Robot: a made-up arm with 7 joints.
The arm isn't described. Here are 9 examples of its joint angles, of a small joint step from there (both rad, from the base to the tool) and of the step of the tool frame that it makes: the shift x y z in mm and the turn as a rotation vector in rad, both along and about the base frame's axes.
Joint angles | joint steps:
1: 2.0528 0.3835 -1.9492 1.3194 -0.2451 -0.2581 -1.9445 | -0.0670 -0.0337 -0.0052 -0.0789 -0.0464 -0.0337 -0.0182
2: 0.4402 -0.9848 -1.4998 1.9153 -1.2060 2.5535 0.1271 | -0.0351 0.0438 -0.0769 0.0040 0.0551 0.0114 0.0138
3: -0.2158 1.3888 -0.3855 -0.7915 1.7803 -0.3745 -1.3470 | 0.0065 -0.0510 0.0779 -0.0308 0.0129 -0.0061 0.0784
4: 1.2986 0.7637 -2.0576 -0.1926 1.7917 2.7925 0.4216 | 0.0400 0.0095 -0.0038 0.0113 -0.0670 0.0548 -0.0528
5: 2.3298 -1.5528 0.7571 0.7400 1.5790 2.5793 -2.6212 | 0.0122 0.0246 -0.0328 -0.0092 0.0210 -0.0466 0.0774
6: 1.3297 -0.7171 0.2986 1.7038 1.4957 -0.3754 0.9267 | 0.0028 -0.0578 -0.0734 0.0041 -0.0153 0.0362 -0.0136
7: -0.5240 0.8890 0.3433 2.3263 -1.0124 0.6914 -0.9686 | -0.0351 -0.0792 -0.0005 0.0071 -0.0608 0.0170 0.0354
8: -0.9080 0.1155 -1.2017 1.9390 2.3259 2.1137 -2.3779 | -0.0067 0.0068 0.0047 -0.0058 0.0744 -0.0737 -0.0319
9: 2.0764 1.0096 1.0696 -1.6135 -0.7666 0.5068 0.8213 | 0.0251 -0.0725 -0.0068 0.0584 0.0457 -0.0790 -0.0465
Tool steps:
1: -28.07 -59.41 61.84 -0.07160 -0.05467 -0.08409
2: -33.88 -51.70 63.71 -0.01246 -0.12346 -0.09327
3: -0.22 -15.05 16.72 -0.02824 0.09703 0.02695
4: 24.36 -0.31 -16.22 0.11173 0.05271 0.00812
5: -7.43 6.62 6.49 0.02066 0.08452 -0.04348
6: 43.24 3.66 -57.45 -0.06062 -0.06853 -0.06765
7: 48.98 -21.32 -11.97 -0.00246 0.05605 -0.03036
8: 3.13 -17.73 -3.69 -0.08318 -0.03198 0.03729
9: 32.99 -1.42 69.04 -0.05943 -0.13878 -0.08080
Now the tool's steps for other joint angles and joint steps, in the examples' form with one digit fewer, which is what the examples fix.
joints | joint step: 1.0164 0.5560 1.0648 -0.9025 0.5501 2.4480 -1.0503 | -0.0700 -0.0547 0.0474 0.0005 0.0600 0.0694 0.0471
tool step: -22.2 48.5 37.5 0.0212 -0.0393 0.0426
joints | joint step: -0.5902 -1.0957 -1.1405 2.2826 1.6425 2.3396 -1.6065 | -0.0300 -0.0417 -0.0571 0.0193 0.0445 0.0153 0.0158
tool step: -3.5 11.1 -6.6 -0.0613 0.0628 -0.0955
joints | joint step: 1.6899 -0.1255 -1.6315 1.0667 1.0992 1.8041 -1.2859 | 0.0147 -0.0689 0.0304 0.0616 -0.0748 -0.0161 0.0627
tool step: 2.8 69.8 -3.5 -0.0953 0.0526 0.0476
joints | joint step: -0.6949 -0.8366 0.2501 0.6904 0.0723 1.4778 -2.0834 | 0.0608 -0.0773 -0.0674 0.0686 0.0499 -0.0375 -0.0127
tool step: 75.9 0.3 -119.1 0.0912 0.1637 0.0392
